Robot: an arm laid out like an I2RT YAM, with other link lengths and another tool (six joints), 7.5 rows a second.
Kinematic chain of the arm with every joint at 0, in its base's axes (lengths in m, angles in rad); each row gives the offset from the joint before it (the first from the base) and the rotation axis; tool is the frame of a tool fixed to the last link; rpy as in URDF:
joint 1: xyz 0 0 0.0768 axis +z
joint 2: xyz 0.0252 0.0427 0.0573 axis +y
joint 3: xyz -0.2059 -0.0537 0 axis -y
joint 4: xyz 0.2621 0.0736 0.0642 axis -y
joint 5: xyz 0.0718 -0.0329 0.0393 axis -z
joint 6: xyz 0.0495 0 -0.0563 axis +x
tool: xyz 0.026 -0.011 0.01 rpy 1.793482 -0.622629 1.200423
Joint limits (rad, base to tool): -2.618..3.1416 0..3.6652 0..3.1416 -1.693..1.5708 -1.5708..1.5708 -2.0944..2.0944
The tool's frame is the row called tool.
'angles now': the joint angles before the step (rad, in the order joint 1, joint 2, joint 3, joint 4, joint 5, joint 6). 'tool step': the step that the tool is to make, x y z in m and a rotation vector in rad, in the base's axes. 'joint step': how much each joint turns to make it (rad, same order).
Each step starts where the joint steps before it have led.
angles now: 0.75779 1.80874 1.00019 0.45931 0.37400 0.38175
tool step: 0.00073 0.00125 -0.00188 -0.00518 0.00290 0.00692
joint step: 0.00000 0.00966 0.00586 -0.00029 -0.00589 -0.00434
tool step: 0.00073 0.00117 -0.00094 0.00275 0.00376 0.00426
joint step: -0.00001 0.00703 0.00604 -0.00092 -0.00559 0.00302
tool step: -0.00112 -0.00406 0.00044 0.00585 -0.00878 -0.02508
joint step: -0.00157 -0.01133 -0.01728 0.01383 0.02269 0.00690
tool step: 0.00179 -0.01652 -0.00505 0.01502 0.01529 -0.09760
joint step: -0.02167 -0.01537 -0.03079 -0.00632 0.06362 0.05104
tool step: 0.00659 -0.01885 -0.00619 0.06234 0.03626 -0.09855
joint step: -0.04016 -0.00725 -0.01705 -0.02045 0.02762 0.09785
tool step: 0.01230 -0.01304 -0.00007 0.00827 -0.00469 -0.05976
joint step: -0.04122 0.01380 0.01399 0.00313 0.01572 0.01180
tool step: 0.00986 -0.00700 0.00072 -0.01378 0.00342 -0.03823
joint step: -0.02572 0.01917 0.02987 -0.01981 0.01503 -0.00389
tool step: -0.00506 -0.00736 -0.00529 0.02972 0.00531 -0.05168
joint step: -0.00215 -0.01240 -0.03265 0.00749 0.03453 0.05168
